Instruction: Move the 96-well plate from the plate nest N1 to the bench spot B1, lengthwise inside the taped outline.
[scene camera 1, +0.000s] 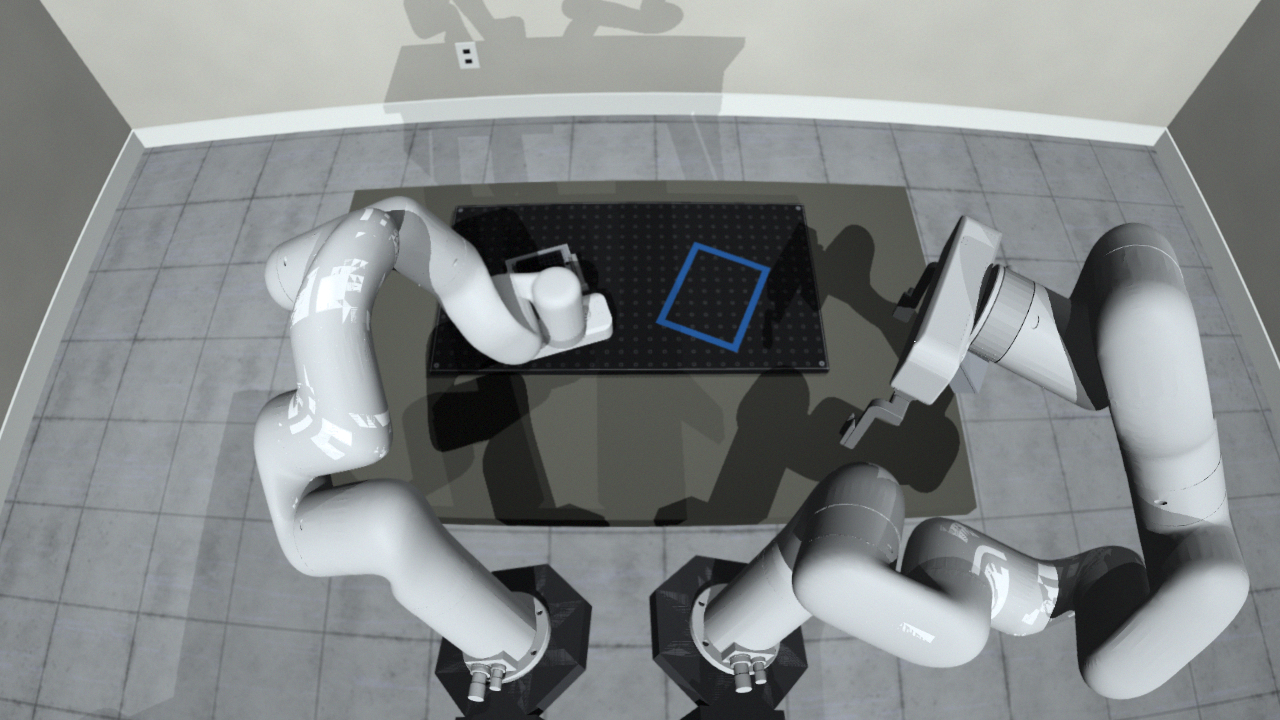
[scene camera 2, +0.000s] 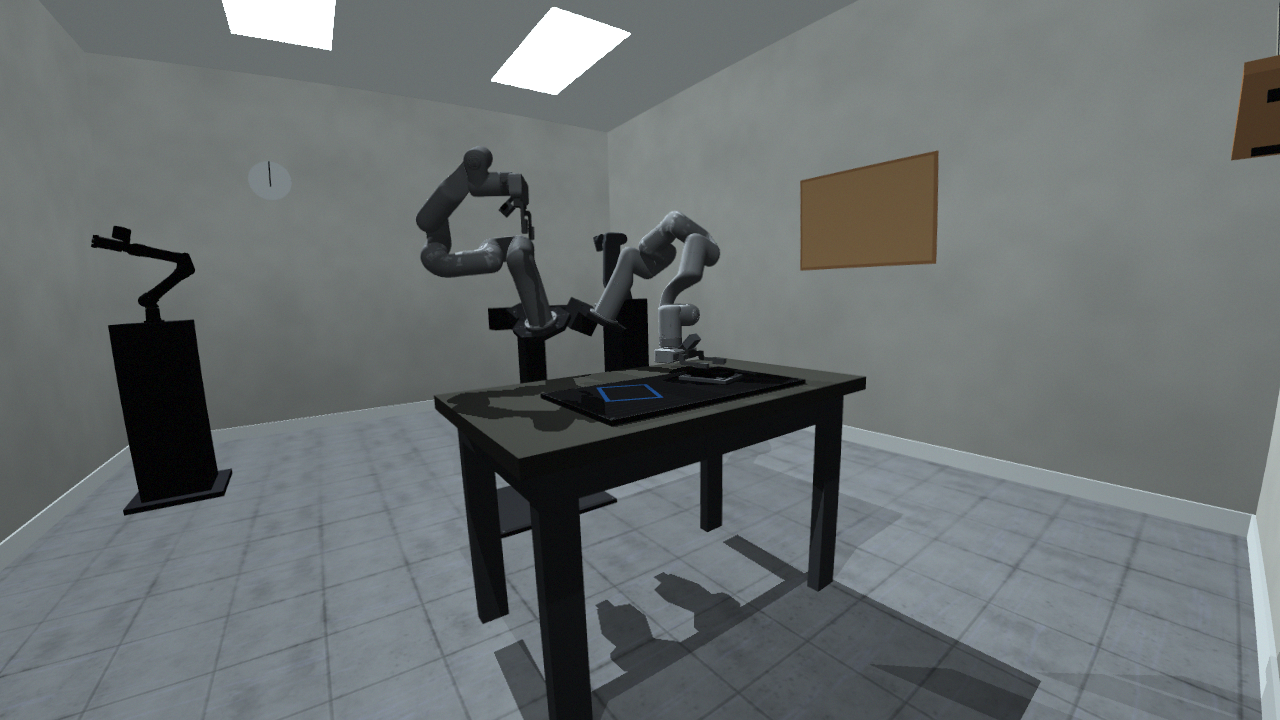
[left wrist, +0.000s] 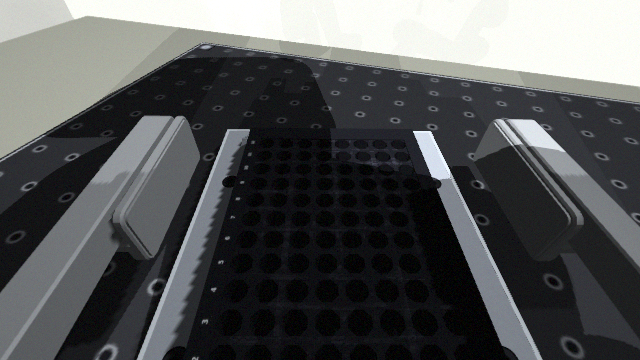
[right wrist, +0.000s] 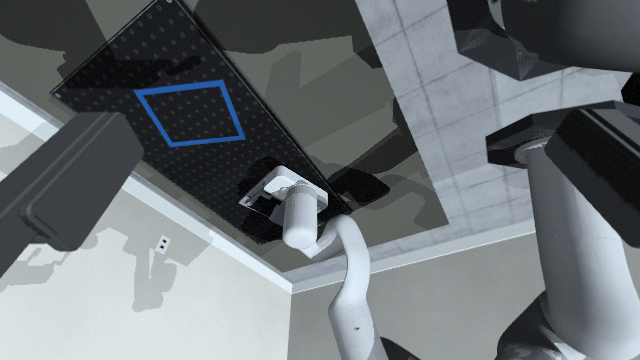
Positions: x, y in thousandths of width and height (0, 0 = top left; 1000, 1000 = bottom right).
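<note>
There is a black 96-well plate (left wrist: 520, 657) here, and I also see a grey plate nest N1 (left wrist: 273, 901). As for my own hands, my left gripper (scene camera 1: 423, 367) is visible. So is my right gripper (scene camera 1: 684, 520), (scene camera 2: 413, 328).
</note>
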